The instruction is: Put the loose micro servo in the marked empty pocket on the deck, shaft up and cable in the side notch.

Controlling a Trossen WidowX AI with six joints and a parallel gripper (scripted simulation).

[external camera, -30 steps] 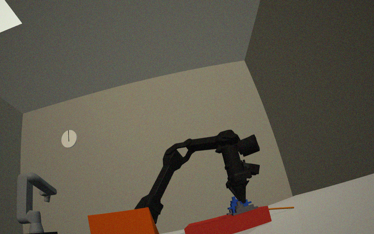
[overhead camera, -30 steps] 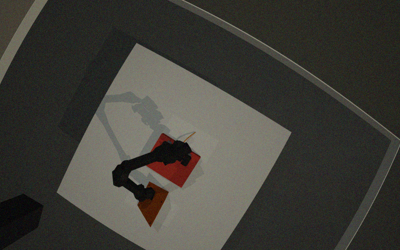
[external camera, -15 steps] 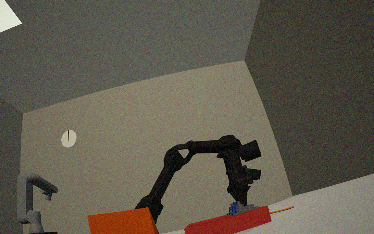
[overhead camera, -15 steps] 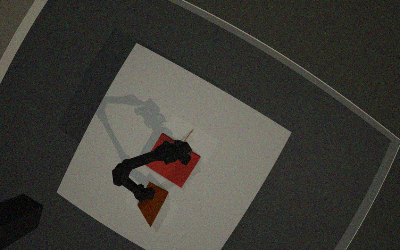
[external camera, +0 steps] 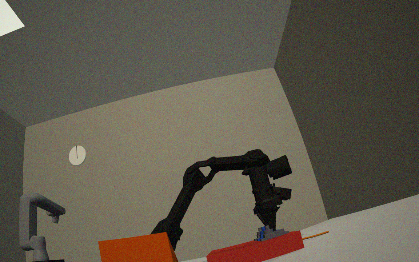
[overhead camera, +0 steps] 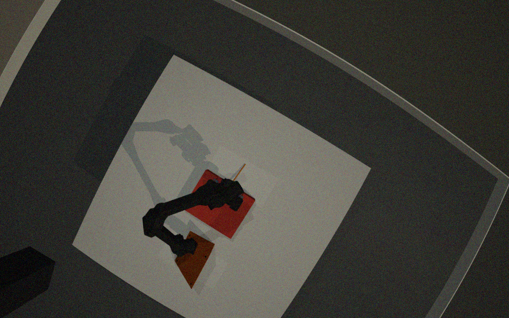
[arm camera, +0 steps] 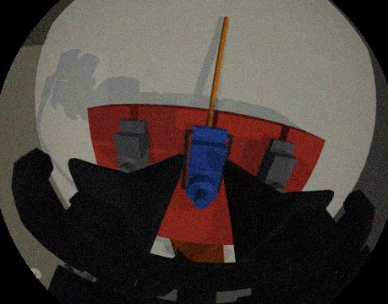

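Now: gripper tip 12 cm past the red deck, 2 cm to the right of it and 4 cm above it.
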